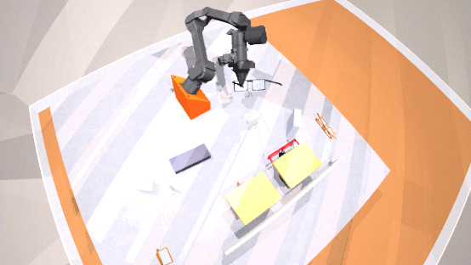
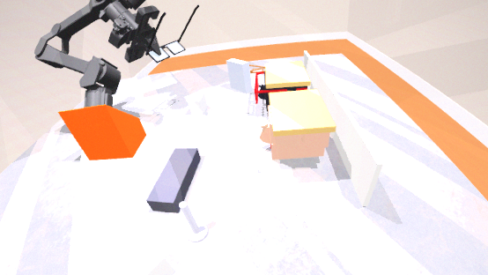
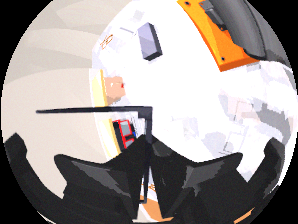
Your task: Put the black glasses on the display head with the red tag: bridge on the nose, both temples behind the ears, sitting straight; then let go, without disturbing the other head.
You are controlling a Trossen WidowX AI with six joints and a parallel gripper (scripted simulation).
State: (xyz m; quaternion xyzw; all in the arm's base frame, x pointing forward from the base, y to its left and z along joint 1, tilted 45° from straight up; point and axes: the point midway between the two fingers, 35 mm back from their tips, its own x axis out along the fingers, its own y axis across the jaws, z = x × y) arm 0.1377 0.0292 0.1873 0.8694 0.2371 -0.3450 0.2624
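The dark grey box is 29 cm to the right of my gripper tip, 19 cm below it and 6 cm ahead of it. Also, from my gripper tip: display head (33 cm ahead, 16 cm below, 1 cm to the left); pale see-through panel (44 cm ahead, 16 cm below, 10 cm to the right); white post (42 cm to the right, 19 cm below, 11 cm ahead).
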